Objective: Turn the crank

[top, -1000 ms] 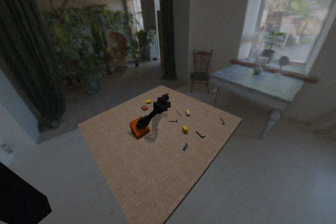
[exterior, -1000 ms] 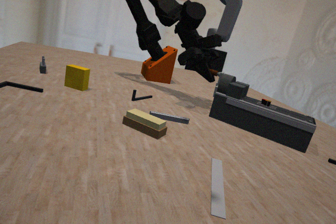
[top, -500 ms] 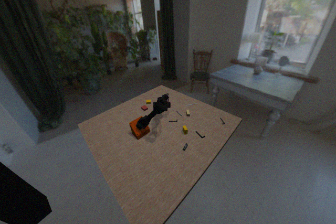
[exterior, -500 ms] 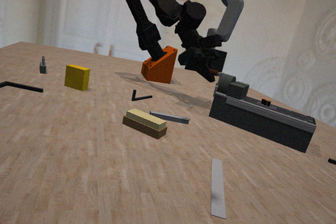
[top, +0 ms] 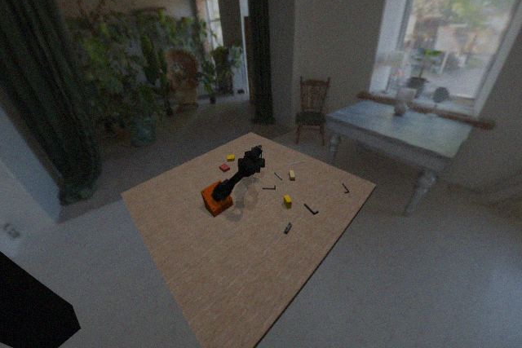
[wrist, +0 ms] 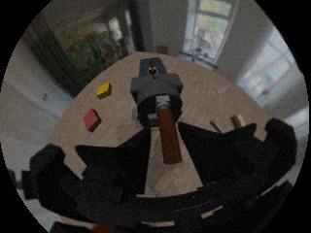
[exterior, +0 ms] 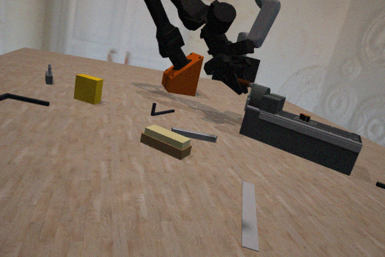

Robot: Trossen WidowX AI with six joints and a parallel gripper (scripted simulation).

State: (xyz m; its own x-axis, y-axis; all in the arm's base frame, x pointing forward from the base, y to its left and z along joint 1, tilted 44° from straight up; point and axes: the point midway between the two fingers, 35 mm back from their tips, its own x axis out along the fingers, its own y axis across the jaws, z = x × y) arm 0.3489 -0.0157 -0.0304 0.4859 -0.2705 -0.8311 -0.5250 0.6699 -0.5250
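Right now my gripper tip is 10 mm past the brown crank handle, 10 mm to the left of it and 30 mm below it. Round my gripper tip: red pointer: 130 mm ahead, 90 mm to the left, 10 mm below; red block: 70 mm behind, 250 mm to the left, 80 mm below; grey bar: 80 mm ahead, 170 mm to the right, 90 mm below.
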